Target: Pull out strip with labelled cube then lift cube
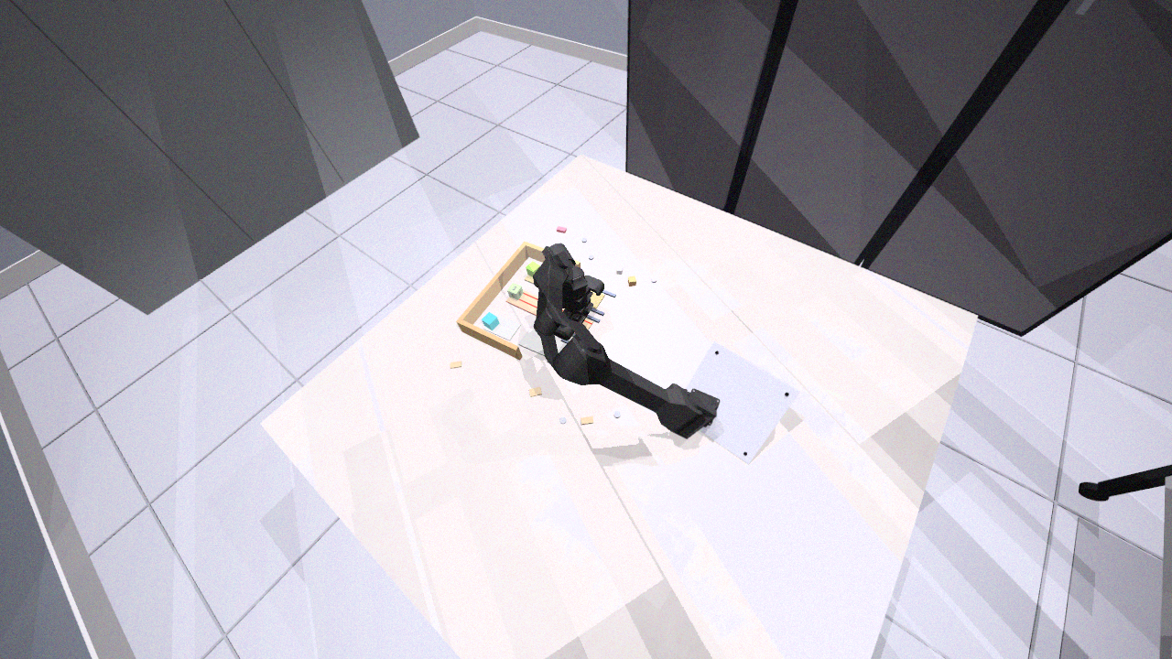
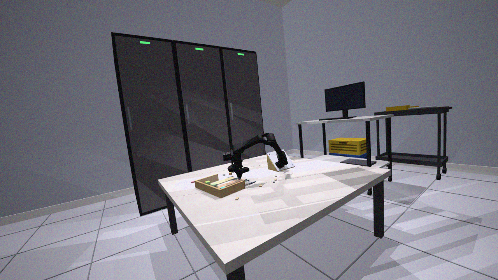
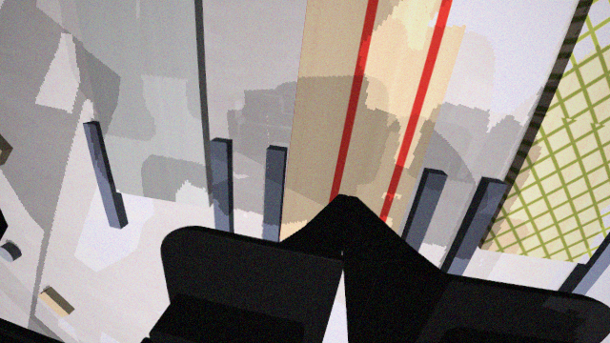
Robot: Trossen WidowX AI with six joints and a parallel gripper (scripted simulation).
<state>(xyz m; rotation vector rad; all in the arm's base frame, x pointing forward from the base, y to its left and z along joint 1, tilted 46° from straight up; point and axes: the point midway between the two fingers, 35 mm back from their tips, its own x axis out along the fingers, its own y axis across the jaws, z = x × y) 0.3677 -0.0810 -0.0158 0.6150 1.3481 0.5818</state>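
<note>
My gripper tip is 21 cm short of the green labelled cube and 1 cm below it.
</note>
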